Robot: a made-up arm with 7 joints.
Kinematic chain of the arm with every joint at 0, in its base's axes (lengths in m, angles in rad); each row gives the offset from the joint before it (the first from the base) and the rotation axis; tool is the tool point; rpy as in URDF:
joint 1: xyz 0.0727 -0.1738 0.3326 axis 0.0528 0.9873 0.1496
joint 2: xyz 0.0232 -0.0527 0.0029 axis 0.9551 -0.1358 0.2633
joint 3: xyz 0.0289 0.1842 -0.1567 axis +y
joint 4: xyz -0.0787 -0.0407 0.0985 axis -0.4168 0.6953 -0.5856
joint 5: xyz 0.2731 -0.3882 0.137 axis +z
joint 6: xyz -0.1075 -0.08 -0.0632 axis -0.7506 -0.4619 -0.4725
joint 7: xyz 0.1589 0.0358 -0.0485 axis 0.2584 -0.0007 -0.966
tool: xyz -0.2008 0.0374 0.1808 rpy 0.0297 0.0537 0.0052
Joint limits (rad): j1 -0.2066..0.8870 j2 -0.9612..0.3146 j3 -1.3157..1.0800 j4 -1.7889..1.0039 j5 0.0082..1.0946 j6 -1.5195..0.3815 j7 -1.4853..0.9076
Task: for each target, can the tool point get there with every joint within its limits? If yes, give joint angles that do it. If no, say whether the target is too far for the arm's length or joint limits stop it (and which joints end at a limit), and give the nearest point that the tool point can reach.
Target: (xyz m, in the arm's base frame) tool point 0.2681 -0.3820 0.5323
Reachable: yes | joints 0.2528 -0.2872 -0.1568 -0.9682 0.2171 -0.3011 0.6696
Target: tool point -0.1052 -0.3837 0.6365
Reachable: yes | joints -0.1208 -0.2087 -1.0925 -1.5747 0.7703 -0.3507 0.0926
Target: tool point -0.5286 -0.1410 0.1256
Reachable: no: joint limits stop it (at a limit: joint 1, joint 2, joint 3, joint 4, joint 5, joint 6) | nearest point -0.3563 -0.3018 0.3849 | short by 0.350 m
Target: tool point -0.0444 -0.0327 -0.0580
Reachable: no: joint limits stop it (at a limit: joint 1, joint 2, joint 3, joint 5, joint 6, joint 7) | nearest point 0.0153 -0.1414 -0.2958 | short by 0.268 m
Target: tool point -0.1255 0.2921 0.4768
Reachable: no: joint limits stop it (at a limit: joint 1, joint 2, joint 4, joint 7) | nearest point -0.1198 0.2104 0.4889 | short by 0.083 m
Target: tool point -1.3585 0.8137 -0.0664
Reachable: no: too far | nearest point -0.3384 0.1409 0.4223 | short by 1.316 m
